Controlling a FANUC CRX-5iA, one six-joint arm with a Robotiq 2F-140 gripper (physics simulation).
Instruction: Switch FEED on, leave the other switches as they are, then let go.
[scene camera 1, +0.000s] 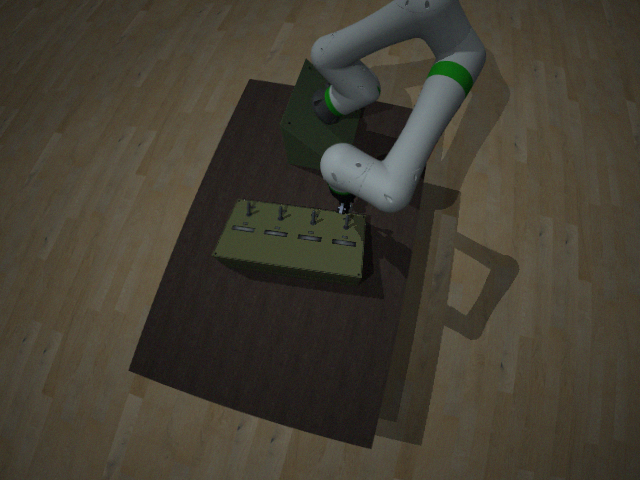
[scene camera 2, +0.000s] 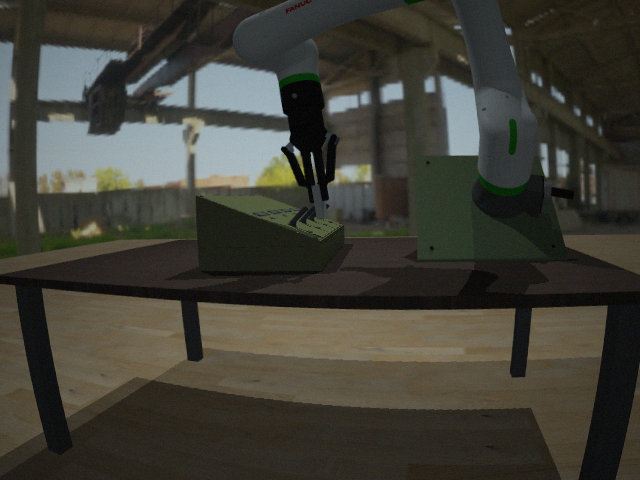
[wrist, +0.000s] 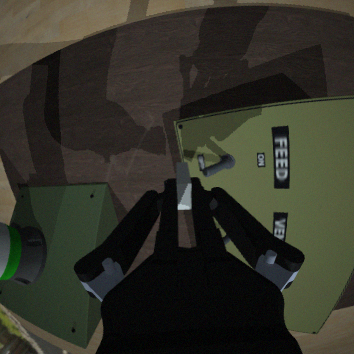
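Pixels of known places: gripper, fingertip midpoint: (scene camera 1: 347, 209) (scene camera 2: 322, 218) (wrist: 181, 171); arm's base, origin of the base link: (scene camera 1: 325, 107) (scene camera 2: 500, 196) (wrist: 27, 254).
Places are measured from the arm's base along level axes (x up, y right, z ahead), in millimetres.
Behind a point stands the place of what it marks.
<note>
The FEED switch (scene camera 1: 347, 222) @(x -31, y -257, z 430 mm) (wrist: 218, 165) @(x -28, y -256, z 427 mm) is the rightmost of several levers on the olive sloped panel (scene camera 1: 289, 255) @(x 3, y -123, z 624 mm) (scene camera 2: 258, 248) @(x -94, y -338, z 479 mm) (wrist: 310, 200) @(x -14, y -223, z 556 mm). In the wrist view its lever lies on the side away from the ON mark, by a small label at the panel's edge. My gripper (scene camera 1: 342, 208) @(x -41, y -239, z 378 mm) (scene camera 2: 321, 210) @(x -41, y -239, z 378 mm) (wrist: 181, 171) @(x -41, y -239, z 378 mm) is shut and holds nothing. Its pale tips are low, at the panel's lower edge on the robot-base side of the FEED lever. Contact with the lever cannot be made out. The FEED label (wrist: 281, 157) @(x -27, y -274, z 506 mm) is readable.
The VENT label (wrist: 280, 227) @(x -27, y -169, z 533 mm) is partly hidden by the gripper; another lever (scene camera 1: 313, 217) @(x -30, y -138, z 457 mm) stands beside FEED. Two more levers (scene camera 1: 280, 212) @(x -29, y -21, z 484 mm) (scene camera 1: 249, 209) @(x -32, y 92, z 514 mm) stand farther along. The green robot mount (scene camera 1: 310, 142) @(x 12, y -16, z 193 mm) (scene camera 2: 444, 206) @(x -24, y -45, z 141 mm) (wrist: 60, 210) @(x -87, y -99, z 76 mm) stands on the dark table (scene camera 1: 258, 335) @(x -141, y -108, z 908 mm) (scene camera 2: 361, 284) @(x -141, y -415, z 244 mm).
</note>
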